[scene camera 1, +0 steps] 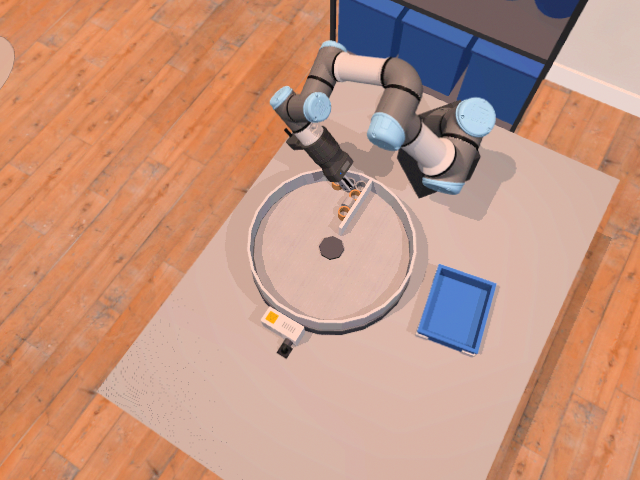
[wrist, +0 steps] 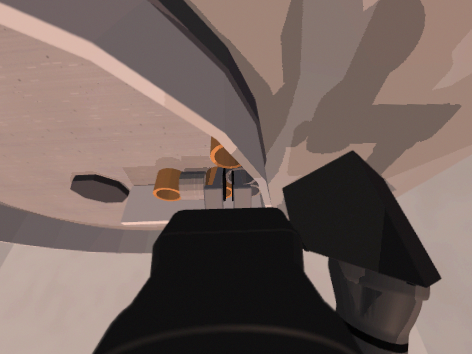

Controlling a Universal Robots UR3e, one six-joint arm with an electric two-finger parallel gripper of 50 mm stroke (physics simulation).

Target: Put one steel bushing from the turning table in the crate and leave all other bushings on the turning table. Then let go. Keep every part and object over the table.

In view: the gripper (scene camera 1: 349, 188).
The gripper is seen too in the wrist view (wrist: 228, 177).
